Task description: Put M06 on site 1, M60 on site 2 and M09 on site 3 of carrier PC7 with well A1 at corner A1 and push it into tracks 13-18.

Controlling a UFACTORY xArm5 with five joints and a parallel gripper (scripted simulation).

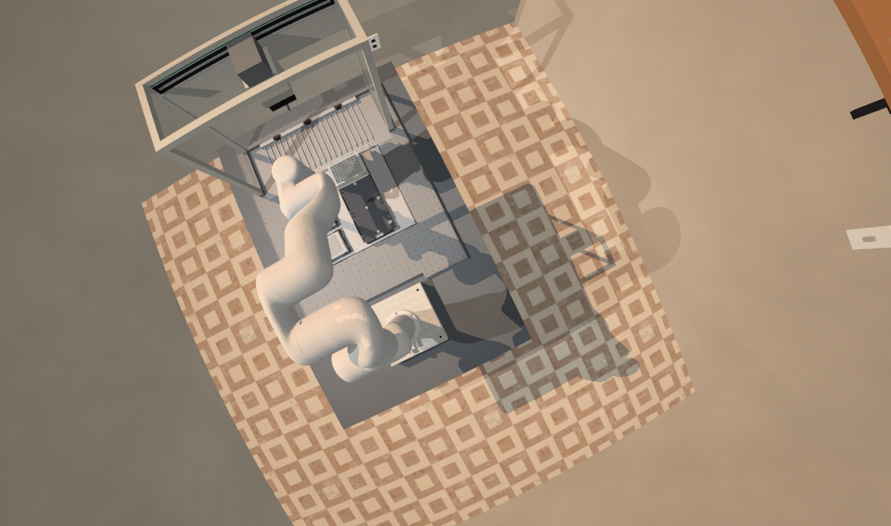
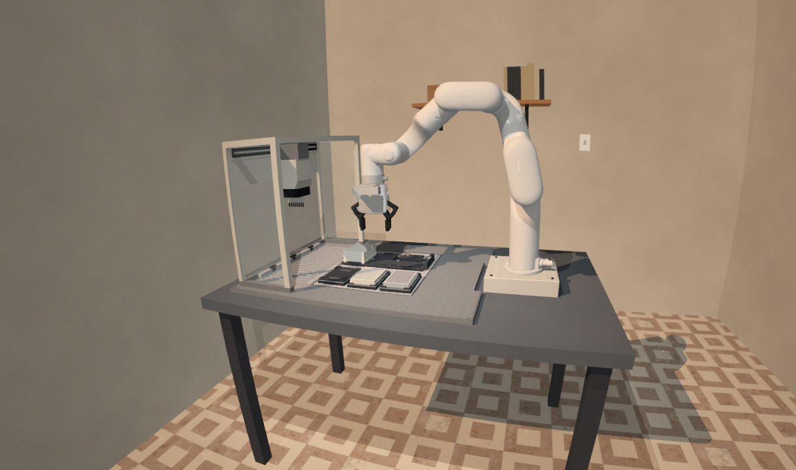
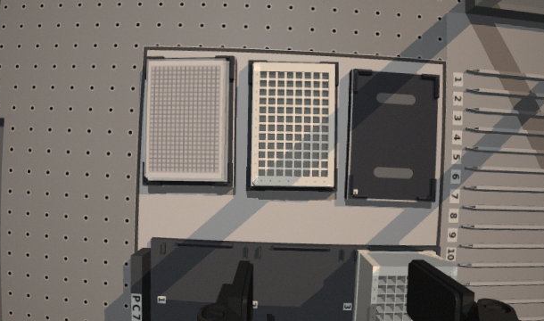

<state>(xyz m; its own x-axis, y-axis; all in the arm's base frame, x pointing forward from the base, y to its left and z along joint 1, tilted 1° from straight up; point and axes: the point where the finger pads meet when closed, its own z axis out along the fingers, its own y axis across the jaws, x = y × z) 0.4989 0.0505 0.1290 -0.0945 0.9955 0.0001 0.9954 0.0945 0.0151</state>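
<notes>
The plate nest S1 is 150 mm below my hand, 130 mm behind it and 100 mm to the left of it. Also, from my hand: plate carrier PC7: 140 mm below, 90 mm to the right; then white plate: 140 mm below, 100 mm to the left, 20 mm behind; then deep-well block M09: 120 mm below, 110 mm ahead, 80 mm to the right.
</notes>
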